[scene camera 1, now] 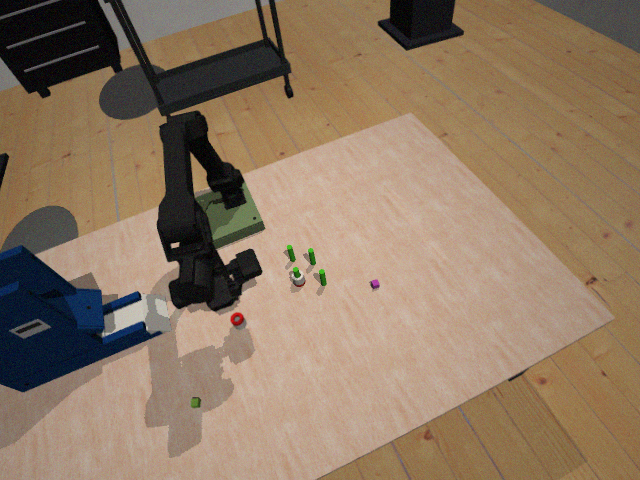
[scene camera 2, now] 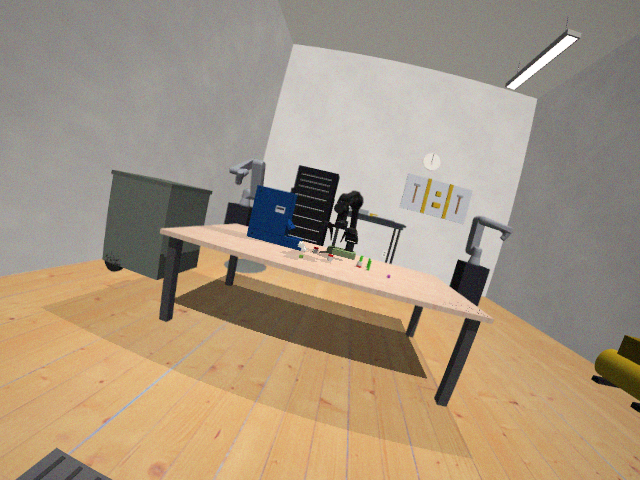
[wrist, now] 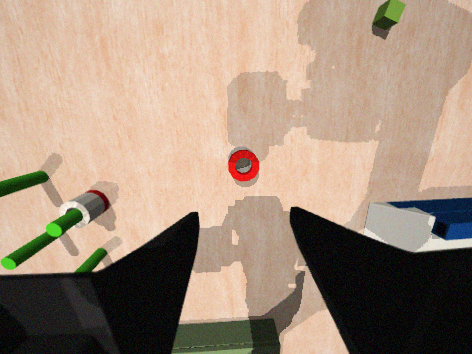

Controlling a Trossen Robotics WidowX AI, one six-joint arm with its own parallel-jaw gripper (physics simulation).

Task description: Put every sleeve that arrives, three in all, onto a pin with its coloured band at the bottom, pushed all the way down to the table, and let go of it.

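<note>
One white-grey sleeve [scene camera 1: 298,280] [scene camera 2: 359,264] [wrist: 94,203] sits around a green pin [scene camera 1: 296,271] [wrist: 56,228], its red band at the bottom by the table. Three bare green pins [scene camera 1: 291,253] [scene camera 1: 311,256] [scene camera 1: 322,277] stand around it. A second sleeve [scene camera 1: 232,319] [scene camera 2: 330,257] [wrist: 243,177] stands upright on the table, red band on top, apart from the pins. A third sleeve [scene camera 2: 315,250] shows behind it in scene camera 2, red at its top; it does not show in scene camera 1. My gripper [wrist: 244,216] is open and empty, its fingertips above the table near the second sleeve.
A blue dispenser [scene camera 1: 41,330] [scene camera 2: 271,217] with a whitish chute [scene camera 1: 126,317] [wrist: 400,227] stands beside the arm. A green base plate [scene camera 1: 237,227] [wrist: 225,337] lies under the arm. A green cube [scene camera 1: 195,402] [wrist: 390,14] and a magenta cube [scene camera 1: 375,283] lie on the table.
</note>
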